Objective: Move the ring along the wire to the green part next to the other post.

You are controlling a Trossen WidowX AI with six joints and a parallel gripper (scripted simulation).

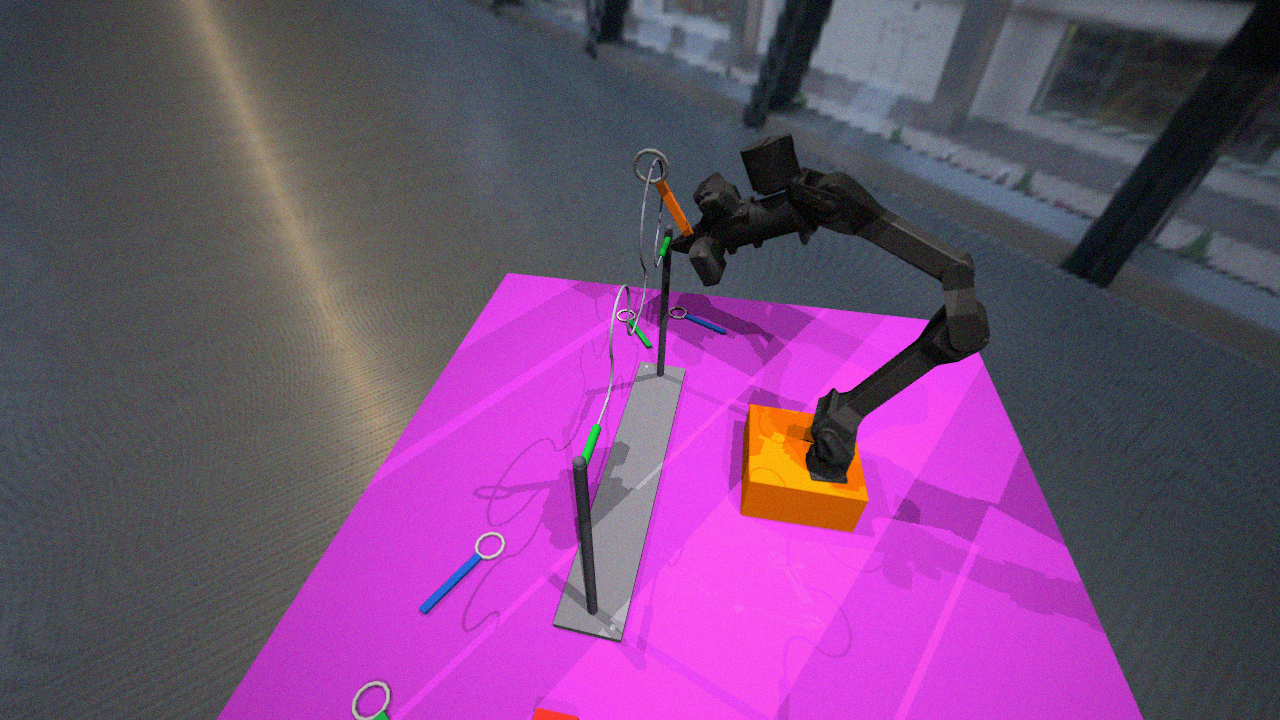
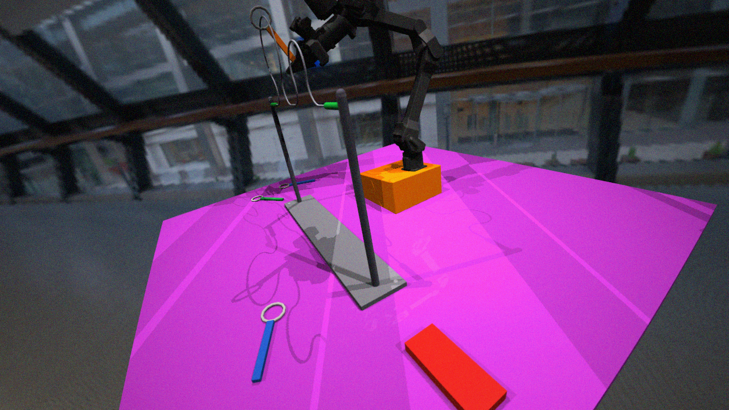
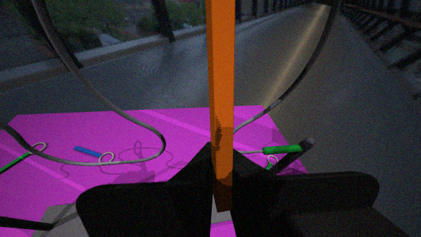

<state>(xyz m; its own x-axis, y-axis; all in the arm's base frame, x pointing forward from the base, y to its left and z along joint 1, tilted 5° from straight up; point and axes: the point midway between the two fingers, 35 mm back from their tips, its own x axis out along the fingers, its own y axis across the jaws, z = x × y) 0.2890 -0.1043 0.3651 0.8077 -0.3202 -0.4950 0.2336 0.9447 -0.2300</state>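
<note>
Now: the ring with orange handle 9 cm above my gripper tip, 2 cm ahead of it and 1 cm to the left of it. Round my gripper tip: red block (61 cm to the left, 44 cm below, 12 cm ahead); ring with blue handle (45 cm below, 33 cm to the left, 31 cm ahead).
</note>
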